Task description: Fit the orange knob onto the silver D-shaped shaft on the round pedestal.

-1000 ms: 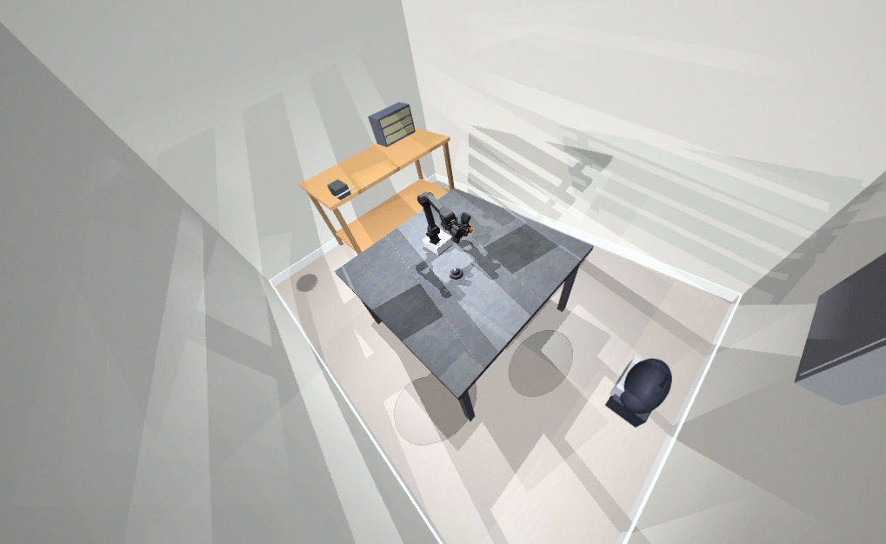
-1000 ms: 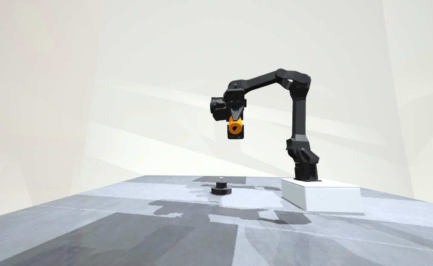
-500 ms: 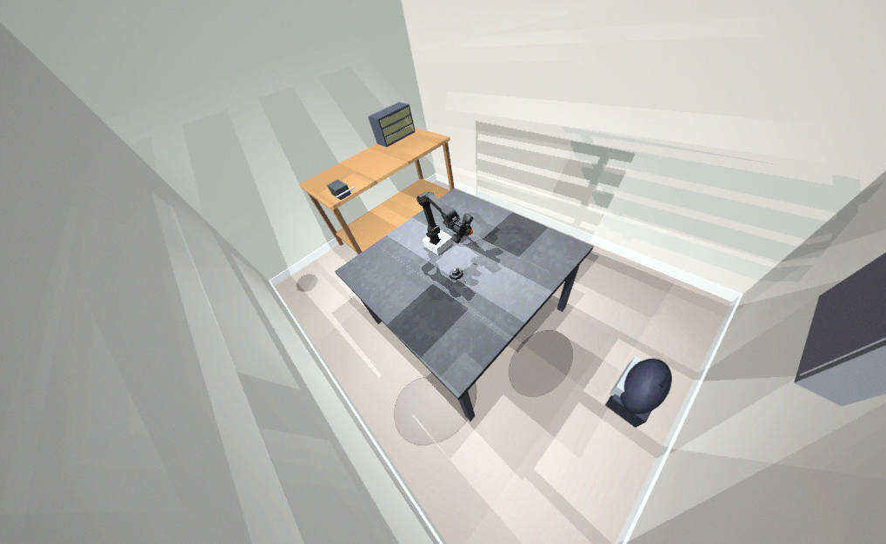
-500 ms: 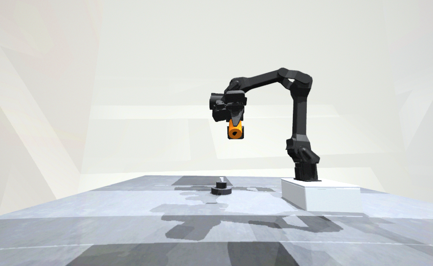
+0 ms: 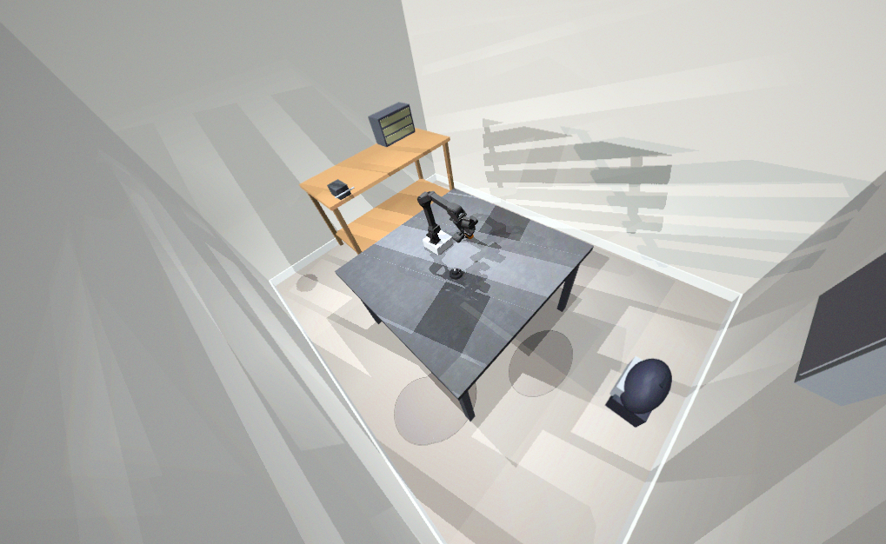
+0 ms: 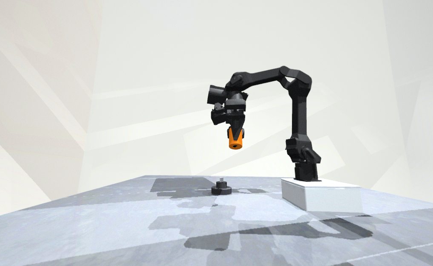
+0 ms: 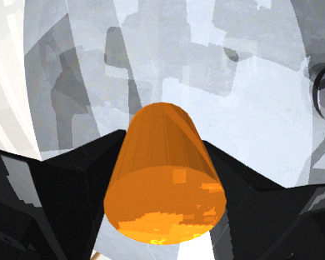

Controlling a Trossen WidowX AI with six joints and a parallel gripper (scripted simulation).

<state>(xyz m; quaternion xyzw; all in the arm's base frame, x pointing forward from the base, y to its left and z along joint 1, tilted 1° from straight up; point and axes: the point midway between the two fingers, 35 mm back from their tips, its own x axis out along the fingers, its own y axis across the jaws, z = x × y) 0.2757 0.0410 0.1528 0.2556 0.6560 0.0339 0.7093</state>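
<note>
My gripper tip is 30 mm below the orange knob and 10 mm to the left of it. The rest, counted from my gripper tip: round pedestal (200 mm to the right, 160 mm below).
</note>
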